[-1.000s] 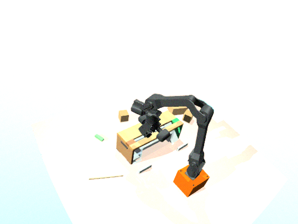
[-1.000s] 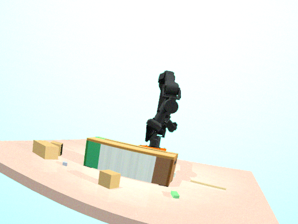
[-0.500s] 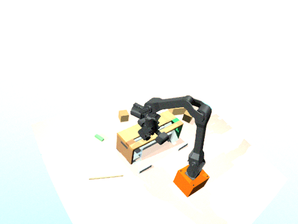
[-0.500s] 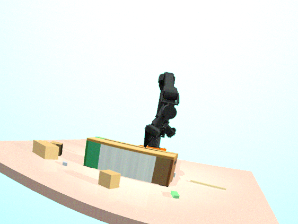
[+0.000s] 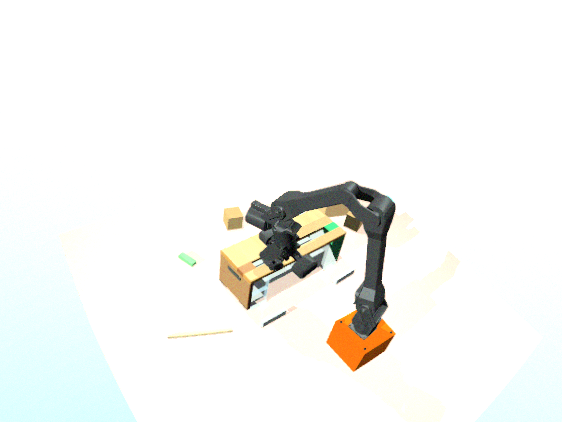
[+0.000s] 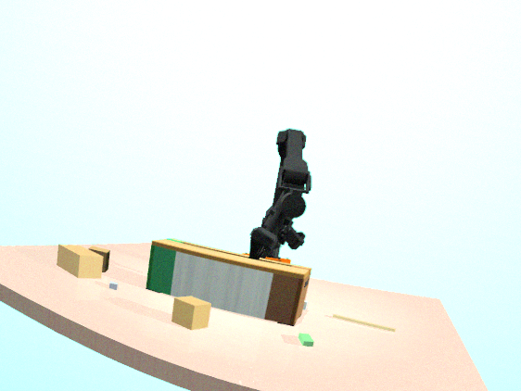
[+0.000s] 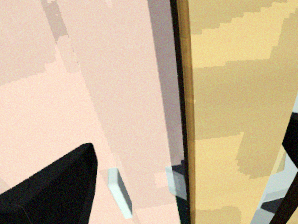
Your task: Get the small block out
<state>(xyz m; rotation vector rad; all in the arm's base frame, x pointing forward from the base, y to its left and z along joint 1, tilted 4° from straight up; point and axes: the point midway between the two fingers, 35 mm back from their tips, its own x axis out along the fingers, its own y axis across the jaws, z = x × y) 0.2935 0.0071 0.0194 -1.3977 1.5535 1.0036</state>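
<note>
Now: gripper tip 3 cm short of the wooden box, 4 cm to the left of it and 5 cm above it. Round my gripper tip: dark chip 22 cm ahead, 30 cm to the right, 10 cm below; then green block 27 cm ahead, 17 cm to the left, 10 cm below; then cream block 4 cm ahead, 4 cm to the right, 2 cm below.
</note>
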